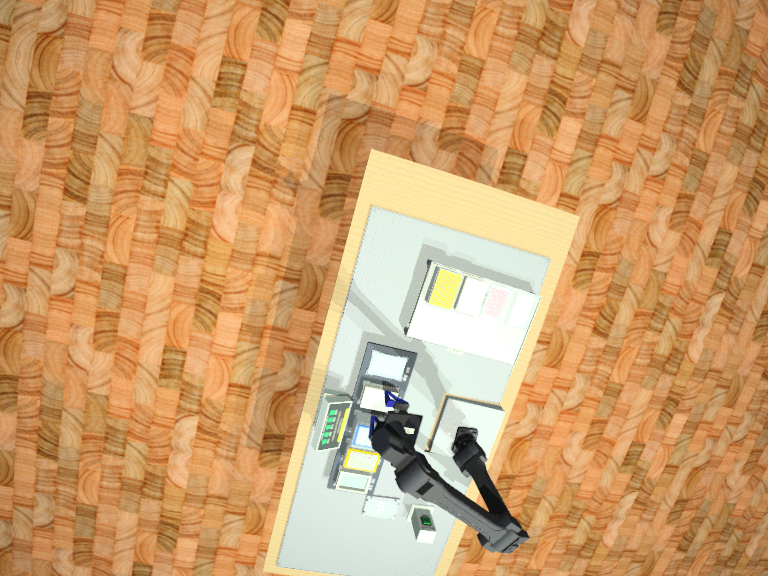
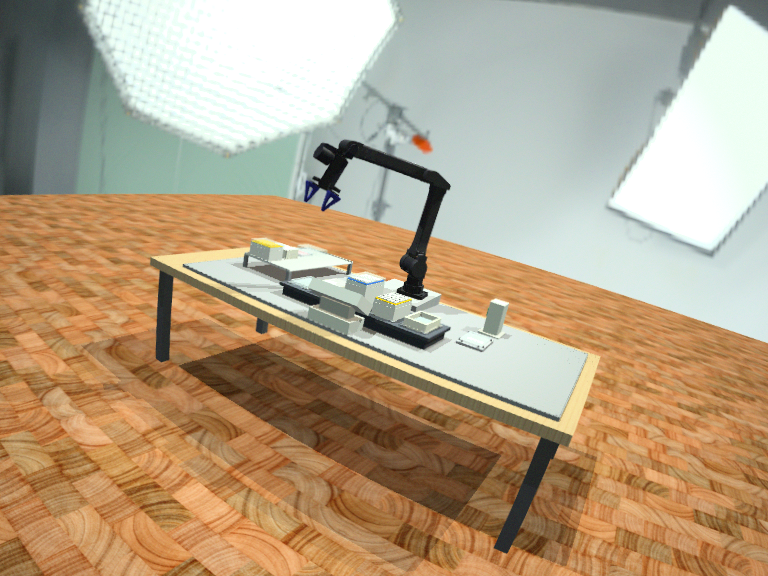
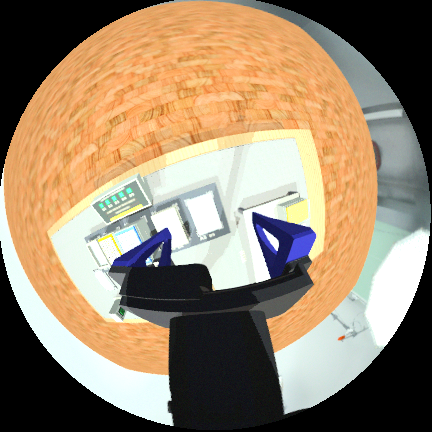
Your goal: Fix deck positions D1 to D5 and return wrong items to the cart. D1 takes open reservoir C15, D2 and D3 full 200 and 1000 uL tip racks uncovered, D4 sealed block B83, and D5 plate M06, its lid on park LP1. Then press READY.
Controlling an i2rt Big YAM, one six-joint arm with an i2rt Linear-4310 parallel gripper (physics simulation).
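Places are measured from the arm's base along level axes (x ahead, y left, z up), in centimetres.
Pixels of known places: gripper, fingertip midpoint: (image 1: 379,403) (image 2: 313,206) (image 3: 209,223); arm's base at its link origin: (image 1: 464,440) (image 2: 412,294).
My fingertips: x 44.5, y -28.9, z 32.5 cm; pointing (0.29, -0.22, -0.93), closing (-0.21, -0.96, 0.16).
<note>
For each thing: its top centre in the pictures, then the offset to it from my fingertips. "spot": a spot on its surface instead.
- white plate at its top centre: (image 3: 204,214) (image 1: 387,366) (image 2: 309,280) dx -6.0, dy +0.0, dz -29.3 cm
- white-topped block at its top centre: (image 3: 169,229) (image 2: 335,282) (image 1: 379,400) dx -5.0, dy +12.3, dz -26.5 cm
- blue-rimmed rack at its top centre: (image 3: 130,248) (image 2: 366,276) (image 1: 371,439) dx -3.8, dy +24.8, dz -20.3 cm
- yellow-rimmed rack at its top centre: (image 2: 394,297) (image 3: 110,252) (image 1: 362,461) dx -2.8, dy +37.0, dz -24.2 cm
- open shallow tray at its top centre: (image 2: 423,317) (image 1: 353,482) (image 3: 96,255) dx -1.7, dy +49.4, dz -27.6 cm
- raised white cart at its top centre: (image 1: 475,316) (image 2: 300,256) (image 3: 280,248) dx -34.6, dy -24.2, dz -28.8 cm
- yellow rack at its top centre: (image 1: 446,290) (image 3: 299,213) (image 2: 267,241) dx -19.4, dy -32.9, dz -22.4 cm
- white box at its top centre: (image 1: 472,297) (image 2: 283,246) dx -30.1, dy -31.6, dz -25.2 cm
- pinkish rack at its top centre: (image 1: 496,303) dx -40.8, dy -30.3, dz -27.8 cm
- pale plate at its top centre: (image 1: 522,312) (image 2: 312,247) dx -51.5, dy -28.9, dz -26.9 cm
- panel at a spot on its surface: (image 3: 121,200) (image 1: 334,422) spot: dx +10.3, dy +21.6, dz -23.8 cm
- pale flat pad at its top centre: (image 2: 476,338) (image 1: 381,509) (image 3: 103,280) dx -16.6, dy +66.1, dz -33.6 cm
- small post at its top centre: (image 2: 499,302) (image 1: 426,536) (image 3: 115,317) dx -34.6, dy +68.5, dz -22.4 cm
My gripper (image 1: 379,407) (image 2: 314,205) (image 3: 209,223) is open and empty, high above the deck. The dark deck (image 2: 434,339) bears a white plate (image 1: 387,364) (image 3: 204,215) at one end, then a white-topped block (image 1: 374,397) (image 3: 170,227), a blue-rimmed rack (image 1: 362,436) (image 2: 365,282), a yellow-rimmed rack (image 1: 361,460) (image 2: 392,305) and an open shallow tray (image 1: 353,481) (image 2: 423,320). The raised white cart (image 1: 465,341) (image 2: 316,263) holds a yellow rack (image 1: 445,288) (image 2: 266,248) (image 3: 296,210), a white box (image 1: 472,295), a pinkish rack (image 1: 496,301) and a pale plate (image 1: 522,310). Labels are unreadable.
A panel (image 1: 333,424) (image 3: 121,200) with several green marks stands beside the deck. A pale flat pad (image 1: 380,507) (image 2: 475,340) lies past the tray end. A small post (image 1: 424,523) (image 2: 495,317) with a green face stands near it. The arm partly covers a dark square.
</note>
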